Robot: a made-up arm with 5 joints. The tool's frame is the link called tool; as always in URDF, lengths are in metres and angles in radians. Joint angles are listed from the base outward. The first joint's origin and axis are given. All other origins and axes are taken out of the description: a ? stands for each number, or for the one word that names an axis. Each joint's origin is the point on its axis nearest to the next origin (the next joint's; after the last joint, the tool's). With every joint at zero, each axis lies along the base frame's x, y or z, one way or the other. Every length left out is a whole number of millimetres.
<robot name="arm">
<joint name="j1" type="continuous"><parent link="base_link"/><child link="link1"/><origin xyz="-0.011 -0.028 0.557"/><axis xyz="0 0 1"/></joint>
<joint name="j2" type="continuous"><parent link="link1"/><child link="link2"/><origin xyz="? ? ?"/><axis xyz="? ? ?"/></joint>
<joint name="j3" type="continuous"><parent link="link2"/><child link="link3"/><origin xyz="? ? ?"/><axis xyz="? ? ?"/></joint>
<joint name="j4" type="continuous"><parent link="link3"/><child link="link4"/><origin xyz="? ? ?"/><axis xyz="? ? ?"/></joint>
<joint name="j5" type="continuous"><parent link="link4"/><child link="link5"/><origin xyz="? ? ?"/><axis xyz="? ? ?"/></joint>
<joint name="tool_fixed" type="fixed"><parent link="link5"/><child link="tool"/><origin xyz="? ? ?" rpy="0 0 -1.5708"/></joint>
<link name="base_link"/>
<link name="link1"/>
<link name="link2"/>
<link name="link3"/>
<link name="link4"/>
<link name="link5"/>
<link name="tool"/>
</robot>
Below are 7 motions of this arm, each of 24 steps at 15 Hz.
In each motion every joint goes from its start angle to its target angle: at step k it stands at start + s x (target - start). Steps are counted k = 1, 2, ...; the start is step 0. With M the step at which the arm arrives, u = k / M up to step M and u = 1 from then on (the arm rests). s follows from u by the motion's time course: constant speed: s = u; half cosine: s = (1 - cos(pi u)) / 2; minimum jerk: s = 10 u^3 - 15 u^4 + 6 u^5.
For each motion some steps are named. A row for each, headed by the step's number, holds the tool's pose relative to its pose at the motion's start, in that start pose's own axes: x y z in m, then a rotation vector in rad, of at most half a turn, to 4 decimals.
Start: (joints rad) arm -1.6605 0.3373 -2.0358 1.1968 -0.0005
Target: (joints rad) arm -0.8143 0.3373 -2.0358 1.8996 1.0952
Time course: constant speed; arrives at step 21
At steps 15, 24:
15: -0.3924 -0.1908 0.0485 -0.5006 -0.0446 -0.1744
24: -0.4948 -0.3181 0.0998 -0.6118 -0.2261 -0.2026

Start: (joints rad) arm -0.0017 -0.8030 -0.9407 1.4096 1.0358
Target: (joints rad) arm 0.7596 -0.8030 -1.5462 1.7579 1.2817
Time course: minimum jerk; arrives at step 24
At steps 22, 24:
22: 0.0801 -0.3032 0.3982 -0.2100 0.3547 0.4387
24: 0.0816 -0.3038 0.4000 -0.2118 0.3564 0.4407

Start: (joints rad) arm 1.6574 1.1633 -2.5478 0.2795 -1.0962
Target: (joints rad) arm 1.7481 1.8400 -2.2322 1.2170 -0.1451
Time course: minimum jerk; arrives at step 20
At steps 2, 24:
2: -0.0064 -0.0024 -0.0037 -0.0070 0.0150 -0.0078
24: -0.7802 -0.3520 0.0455 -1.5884 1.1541 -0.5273

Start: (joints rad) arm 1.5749 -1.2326 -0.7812 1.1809 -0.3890
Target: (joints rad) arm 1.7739 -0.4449 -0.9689 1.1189 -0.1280
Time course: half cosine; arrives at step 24
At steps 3, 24:
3: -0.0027 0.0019 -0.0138 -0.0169 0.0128 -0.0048
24: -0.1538 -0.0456 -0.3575 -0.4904 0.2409 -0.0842

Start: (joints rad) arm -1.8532 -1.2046 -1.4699 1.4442 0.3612
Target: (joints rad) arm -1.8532 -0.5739 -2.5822 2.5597 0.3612
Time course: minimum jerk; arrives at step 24
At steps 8, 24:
8: 0.0002 -0.0006 0.0398 -0.1245 -0.0470 0.0000
24: 0.0282 -0.0745 0.1692 -0.5930 -0.2240 0.0000

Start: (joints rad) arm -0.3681 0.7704 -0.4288 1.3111 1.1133
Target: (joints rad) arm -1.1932 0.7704 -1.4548 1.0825 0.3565
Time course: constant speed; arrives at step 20
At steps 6, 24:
6: 0.0101 0.0394 0.2301 -0.0059 0.4496 0.1968
24: 0.4117 0.3304 0.5134 0.3673 1.3356 0.1754

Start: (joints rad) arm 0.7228 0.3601 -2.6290 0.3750 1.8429
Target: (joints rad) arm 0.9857 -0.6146 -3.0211 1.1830 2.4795
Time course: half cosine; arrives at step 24
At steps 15, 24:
15: -0.3533 -0.0605 0.6059 -0.3259 0.2674 -0.5239
24: -0.3447 0.0352 0.9101 -0.5038 0.3478 -0.7680

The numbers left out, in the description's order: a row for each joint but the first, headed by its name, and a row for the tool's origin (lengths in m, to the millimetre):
j2: xyz -0.02 0.053 0, axis 0 1 0
j3: xyz 0.055 0 0.172, axis 0 1 0
j4: xyz 0.13 0 -0.58, axis 0 1 0
j5: xyz 0.064 0 -0.1, axis 0 0 -1
tool: xyz 0.013 0.024 0

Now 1 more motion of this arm.
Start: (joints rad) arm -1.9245 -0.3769 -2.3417 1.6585 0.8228
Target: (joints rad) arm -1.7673 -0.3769 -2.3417 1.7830 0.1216
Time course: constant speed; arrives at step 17
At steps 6, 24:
6: -0.0059 -0.0195 -0.0003 -0.0646 0.0083 0.2756
24: -0.0103 -0.0562 0.0035 -0.1752 0.0628 0.7845

